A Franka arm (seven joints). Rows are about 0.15 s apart.
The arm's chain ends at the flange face. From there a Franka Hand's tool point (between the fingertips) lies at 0.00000 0.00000 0.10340 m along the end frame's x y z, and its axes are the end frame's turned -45 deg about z.
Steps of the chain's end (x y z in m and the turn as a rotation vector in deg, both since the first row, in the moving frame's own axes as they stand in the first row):
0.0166, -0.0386, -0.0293, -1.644, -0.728, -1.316
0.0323, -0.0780, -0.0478, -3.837, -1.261, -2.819
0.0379, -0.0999, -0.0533, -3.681, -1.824, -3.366
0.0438, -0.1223, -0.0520, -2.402, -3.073, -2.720
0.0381, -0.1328, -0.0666, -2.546, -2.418, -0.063
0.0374, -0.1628, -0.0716, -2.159, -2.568, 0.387
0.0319, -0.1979, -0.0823, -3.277, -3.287, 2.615
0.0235, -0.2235, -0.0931, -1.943, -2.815, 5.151
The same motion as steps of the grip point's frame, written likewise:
0.0360, -0.0144, -0.0294, -0.648, -1.677, -1.316
0.0716, -0.0289, -0.0481, -1.822, -3.605, -2.819
0.0905, -0.0413, -0.0536, -1.313, -3.893, -3.366
0.1105, -0.0562, -0.0522, 0.474, -3.871, -2.720
0.1145, -0.0668, -0.0668, -0.091, -3.510, -0.063
0.1355, -0.0892, -0.0718, 0.289, -3.342, 0.387
0.1541, -0.1176, -0.0826, 0.007, -4.641, 2.615
0.1686, -0.1428, -0.0933, 0.617, -3.364, 5.151

